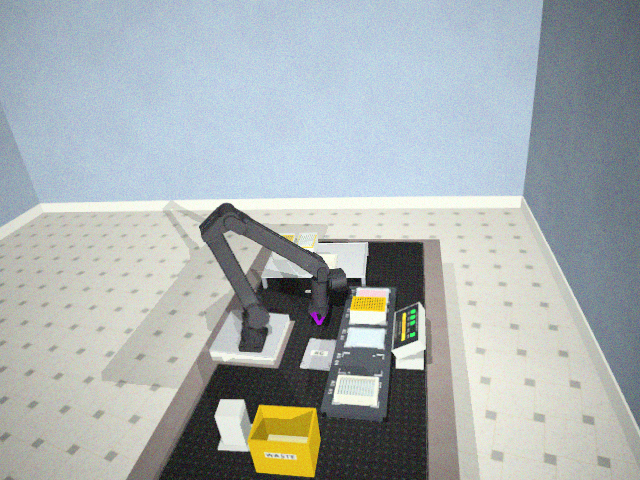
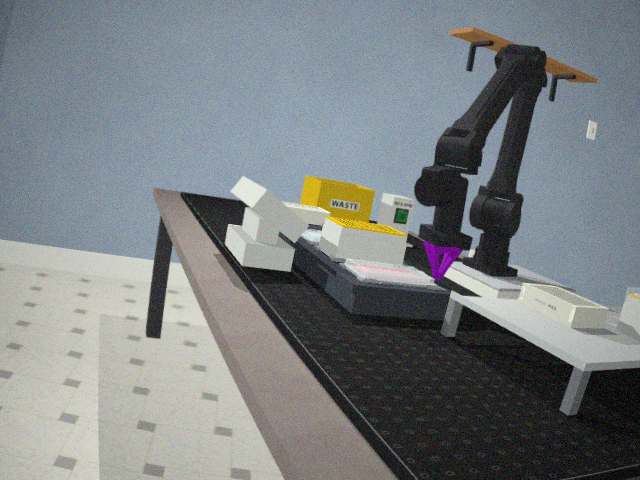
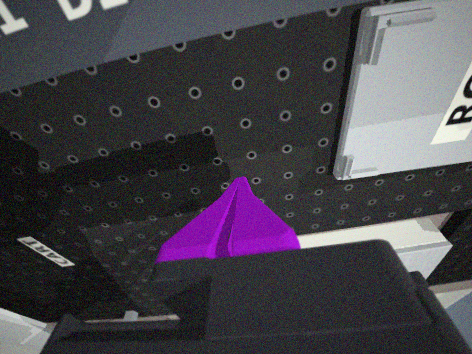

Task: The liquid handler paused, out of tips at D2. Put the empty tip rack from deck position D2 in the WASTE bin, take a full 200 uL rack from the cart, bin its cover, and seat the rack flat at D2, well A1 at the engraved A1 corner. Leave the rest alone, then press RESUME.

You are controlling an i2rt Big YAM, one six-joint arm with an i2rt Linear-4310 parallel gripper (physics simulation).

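My gripper is shut and empty. Its purple fingertips point down beside the dark deck, on the arm's side. A rack with a yellow, dark-holed top stands on the deck between a pink plate and a clear plate. Whether it holds tips is unclear. The yellow WASTE bin holds a pale flat-topped thing. Yellow-topped racks stand on the white cart.
A pale box also lies on the cart. A white box with a green button stands beside the bin. A tilted display stands beyond the deck. A grey pad lies beside it. A pale rack sits at the deck's bin end.
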